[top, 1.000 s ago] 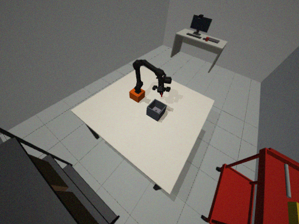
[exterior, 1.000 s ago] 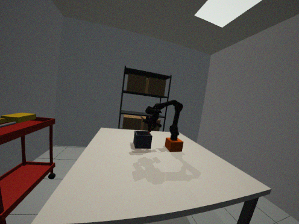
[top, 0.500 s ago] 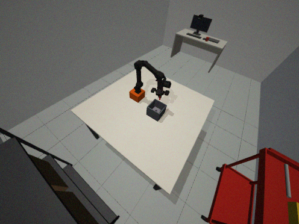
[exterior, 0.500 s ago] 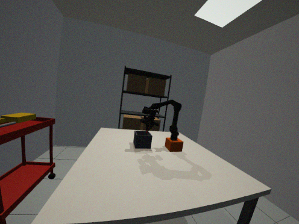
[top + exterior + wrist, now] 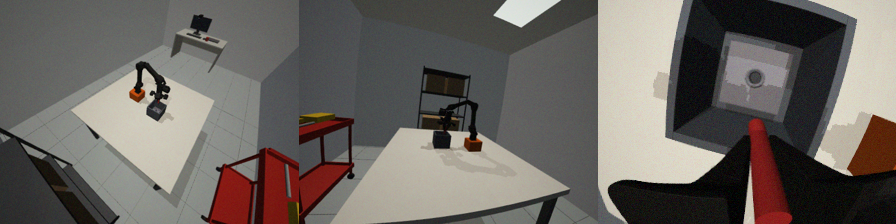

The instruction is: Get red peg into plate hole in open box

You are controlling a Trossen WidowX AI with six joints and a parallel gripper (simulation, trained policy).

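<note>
The grey plate lies 120 mm below my gripper tip, 40 mm to the right of it and 20 mm ahead of it. Also, from my gripper tip: red peg 20 mm above.
</note>
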